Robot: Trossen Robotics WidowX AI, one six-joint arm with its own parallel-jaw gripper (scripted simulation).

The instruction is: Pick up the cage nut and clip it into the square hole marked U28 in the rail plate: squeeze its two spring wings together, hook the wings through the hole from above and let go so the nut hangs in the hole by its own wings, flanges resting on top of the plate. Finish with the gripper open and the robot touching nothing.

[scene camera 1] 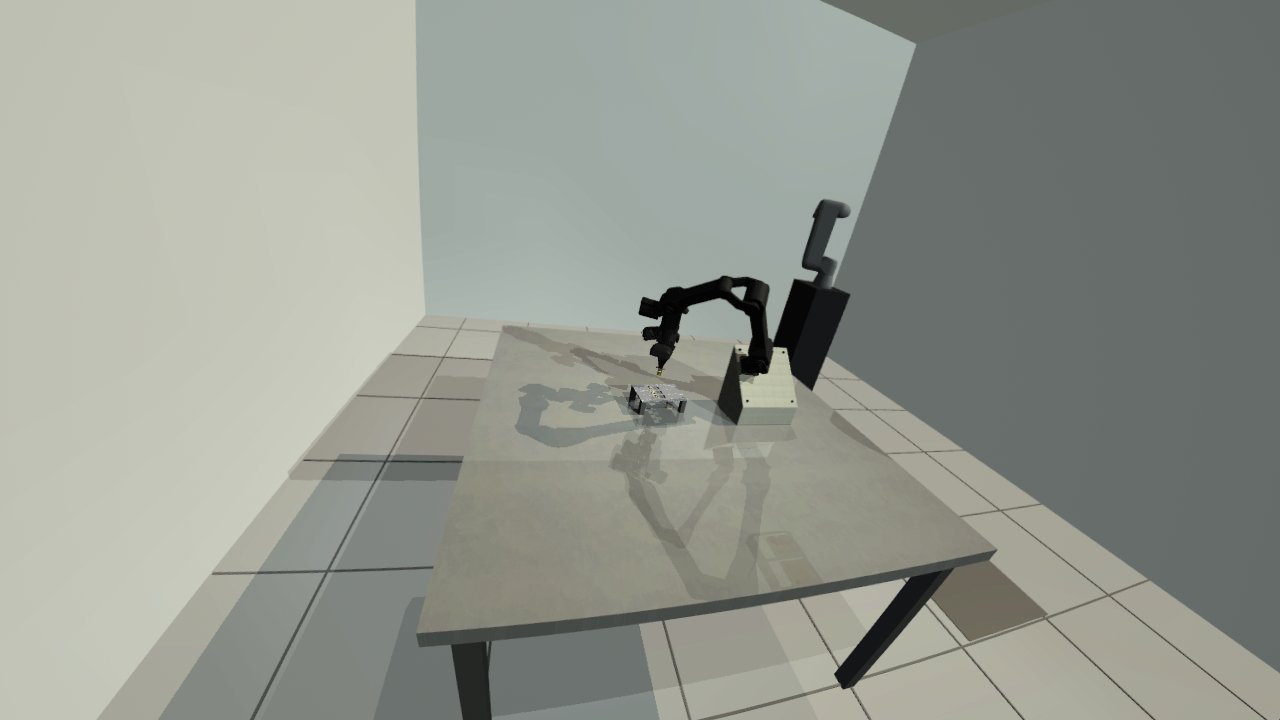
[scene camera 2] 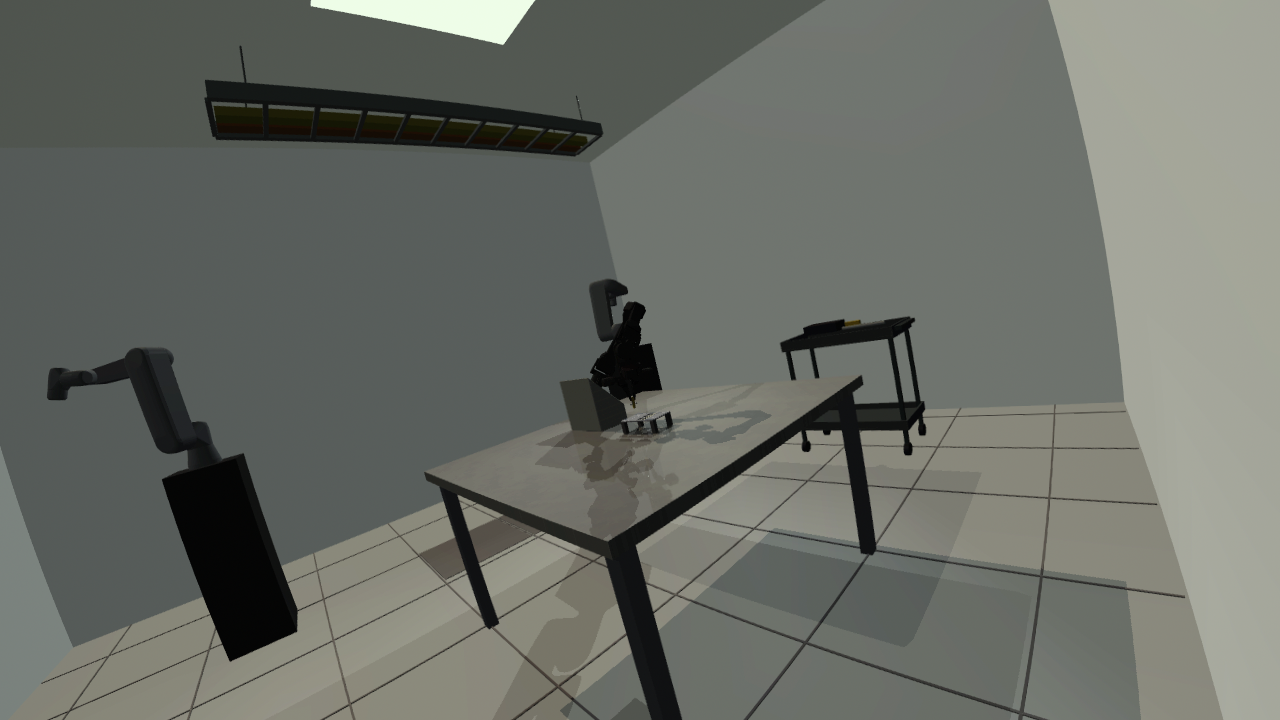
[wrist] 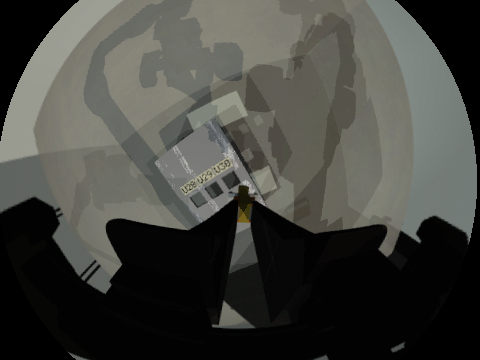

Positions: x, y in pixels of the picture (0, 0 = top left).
Labels:
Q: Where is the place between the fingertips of my gripper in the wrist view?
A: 243, 205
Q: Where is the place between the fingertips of my gripper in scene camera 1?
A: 660, 366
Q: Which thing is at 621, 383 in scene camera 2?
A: My gripper.

